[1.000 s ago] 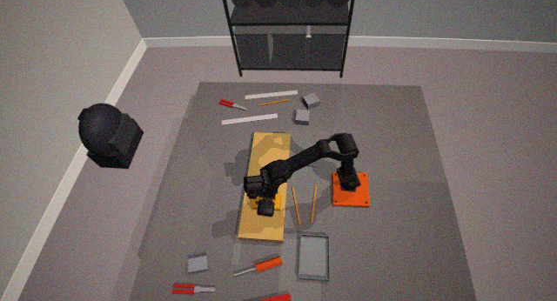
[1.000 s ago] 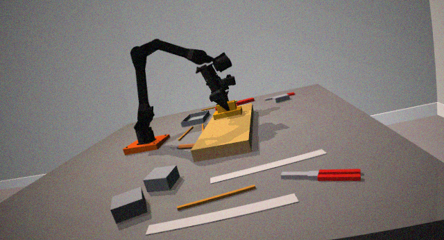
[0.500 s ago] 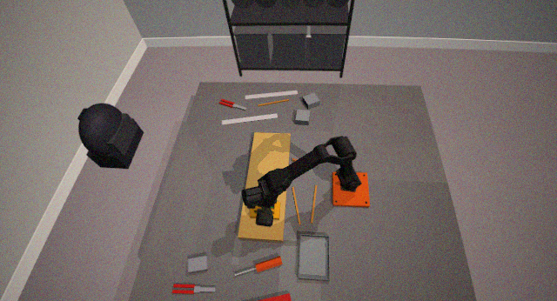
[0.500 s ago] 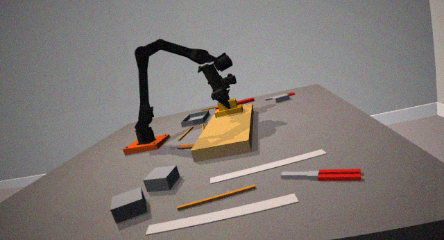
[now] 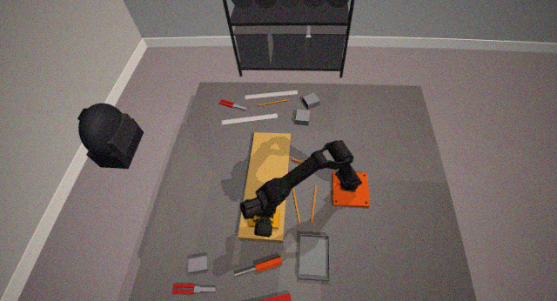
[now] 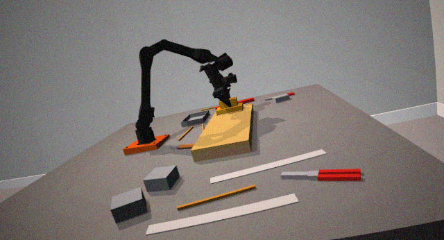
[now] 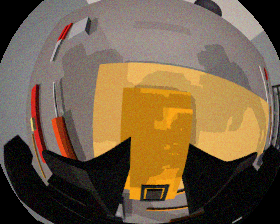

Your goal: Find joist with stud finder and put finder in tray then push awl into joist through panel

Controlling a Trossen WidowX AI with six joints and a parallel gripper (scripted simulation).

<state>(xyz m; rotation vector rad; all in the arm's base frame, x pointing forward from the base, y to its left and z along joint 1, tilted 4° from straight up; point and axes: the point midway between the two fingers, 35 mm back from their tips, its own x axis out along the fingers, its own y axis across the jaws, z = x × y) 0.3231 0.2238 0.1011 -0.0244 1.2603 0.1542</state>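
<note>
The indicator window lies 40 mm behind my gripper tip and 30 mm above it. Also, from my gripper tip: grey block (220 mm to the left, 210 mm ahead, 50 mm below); grey tray (230 mm behind, 100 mm to the left, 50 mm below); stud finder (20 mm behind, 20 mm above).
</note>
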